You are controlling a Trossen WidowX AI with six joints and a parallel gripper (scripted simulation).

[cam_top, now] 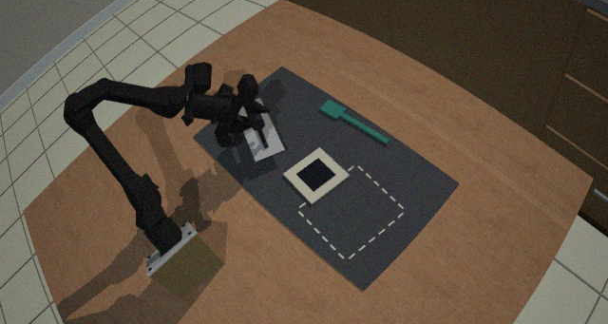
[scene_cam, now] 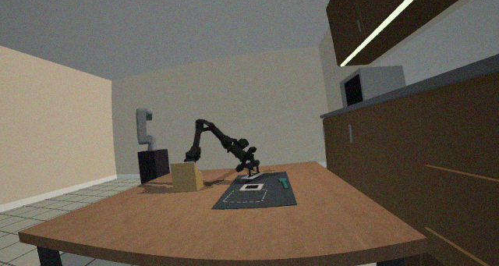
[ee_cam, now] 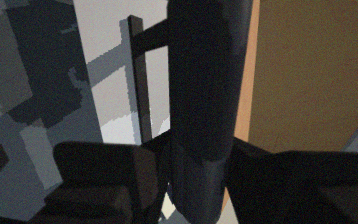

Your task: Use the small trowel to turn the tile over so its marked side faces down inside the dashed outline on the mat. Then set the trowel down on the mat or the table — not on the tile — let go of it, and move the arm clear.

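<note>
Now: gripper tip 3 cm short of the dark mat, 14 cm to the left of it and 9 cm above it. Round my gripper tip: tile: 17 cm to the right, 7 cm below; trowel: 3 cm behind, 1 cm to the left, 1 cm below; teal flat tool: 17 cm ahead, 10 cm to the right, 7 cm below.
</note>
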